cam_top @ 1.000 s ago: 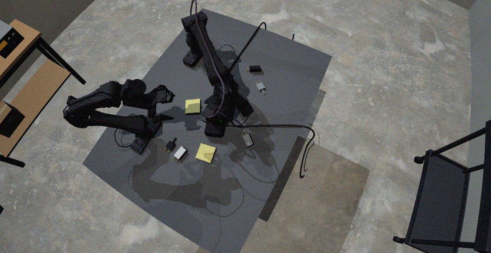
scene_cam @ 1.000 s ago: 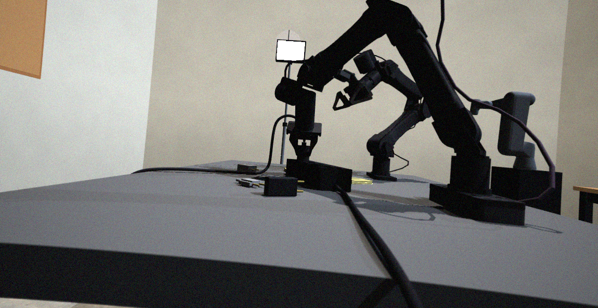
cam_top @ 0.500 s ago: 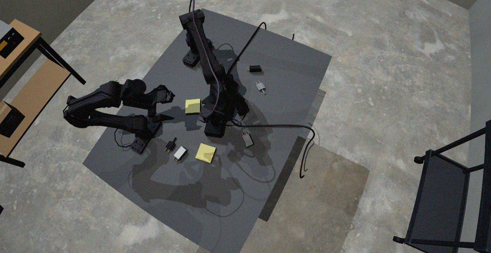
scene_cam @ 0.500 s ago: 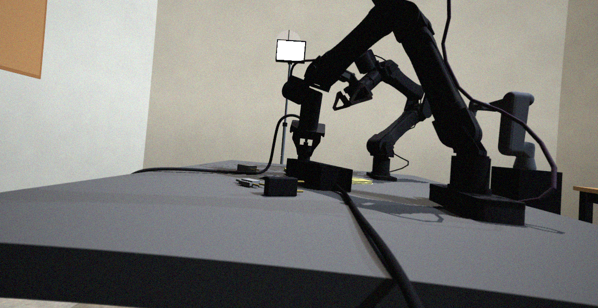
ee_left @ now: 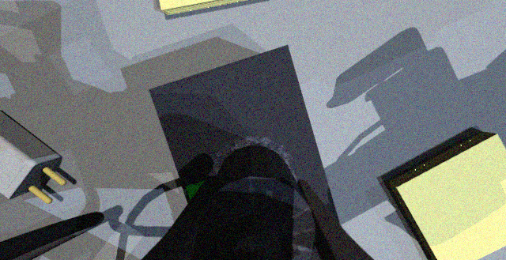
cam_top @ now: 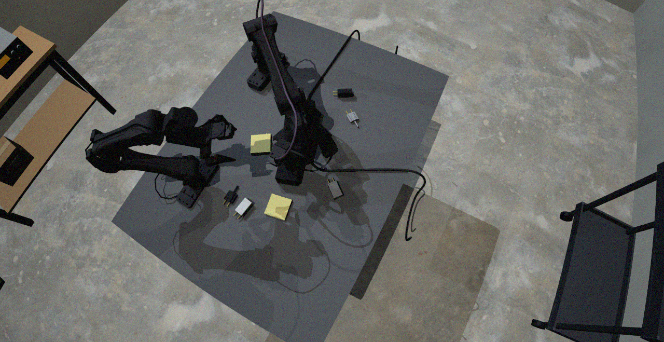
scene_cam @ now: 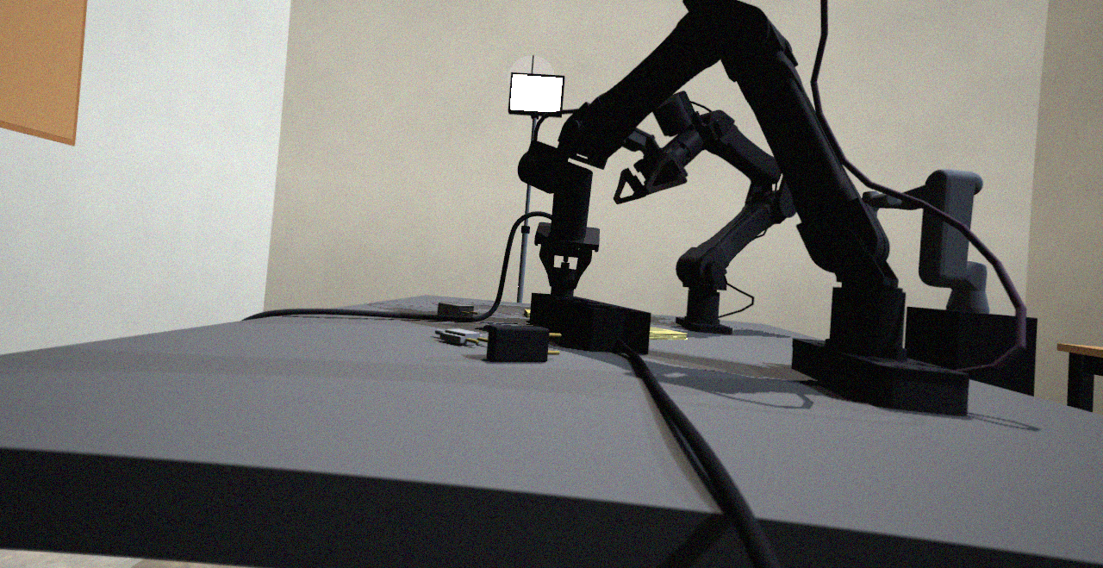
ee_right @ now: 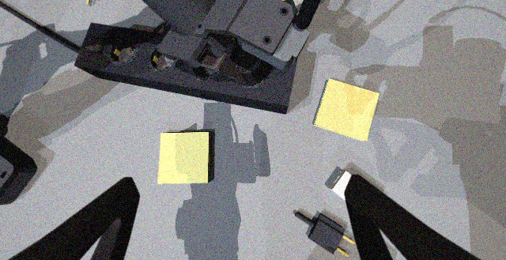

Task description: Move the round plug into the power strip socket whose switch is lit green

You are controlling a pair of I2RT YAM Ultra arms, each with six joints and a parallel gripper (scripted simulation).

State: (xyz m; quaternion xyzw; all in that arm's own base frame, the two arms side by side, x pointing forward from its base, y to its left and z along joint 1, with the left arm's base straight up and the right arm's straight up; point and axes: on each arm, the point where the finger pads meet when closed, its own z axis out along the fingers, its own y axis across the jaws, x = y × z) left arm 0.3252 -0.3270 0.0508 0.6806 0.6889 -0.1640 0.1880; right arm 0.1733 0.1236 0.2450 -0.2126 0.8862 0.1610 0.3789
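Right now the round black plug is 10 mm below my left hand. From my left hand the other things lie so: small black plug: 190 mm to the right, 150 mm behind, 70 mm below; then white plug: 220 mm to the right, 90 mm behind, 60 mm below; then grey plug: 170 mm ahead, 60 mm below.
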